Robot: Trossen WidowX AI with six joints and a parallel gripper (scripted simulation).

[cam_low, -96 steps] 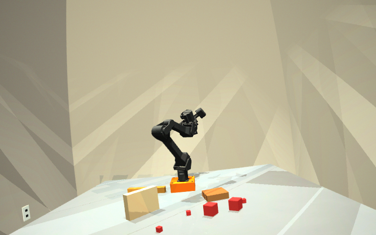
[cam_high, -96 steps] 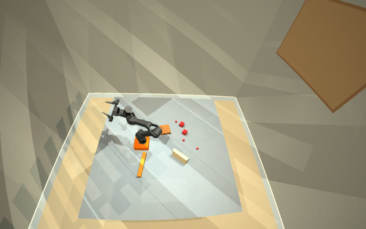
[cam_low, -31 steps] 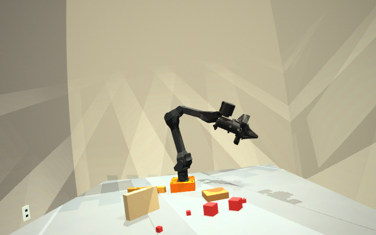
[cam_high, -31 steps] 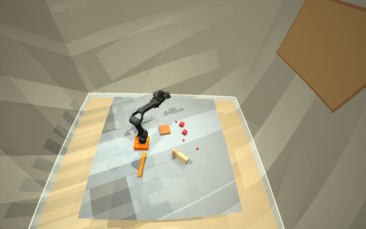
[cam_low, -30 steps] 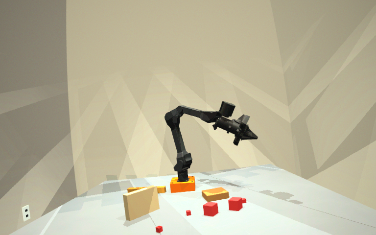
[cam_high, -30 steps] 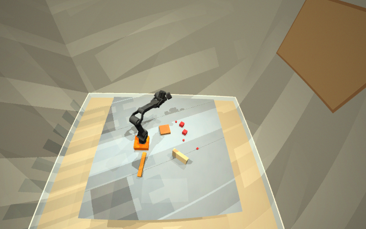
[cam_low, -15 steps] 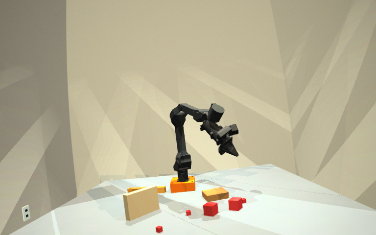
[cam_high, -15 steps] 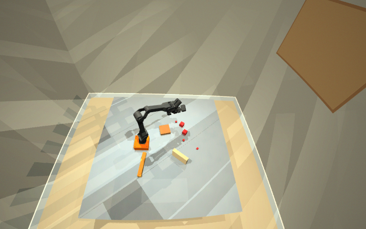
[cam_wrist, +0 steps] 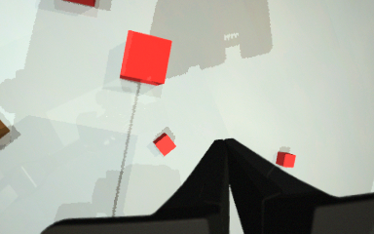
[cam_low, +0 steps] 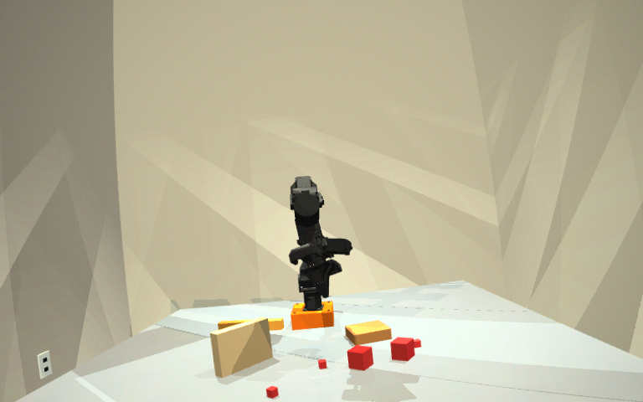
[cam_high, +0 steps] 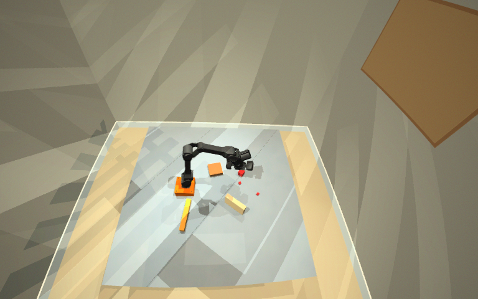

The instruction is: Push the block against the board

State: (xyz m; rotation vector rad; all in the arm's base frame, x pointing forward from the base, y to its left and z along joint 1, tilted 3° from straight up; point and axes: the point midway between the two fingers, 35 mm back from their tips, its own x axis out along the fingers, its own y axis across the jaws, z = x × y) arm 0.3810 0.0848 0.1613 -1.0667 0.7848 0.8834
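Right now the flat cream slab is 22 cm to the right of my gripper tip, 11 cm below it and 4 cm behind it. Also, from my gripper tip: square block (21 cm behind, 15 cm below, 8 cm to the left); long narrow yellow-orange board (37 cm behind, 31 cm to the right, 15 cm below).
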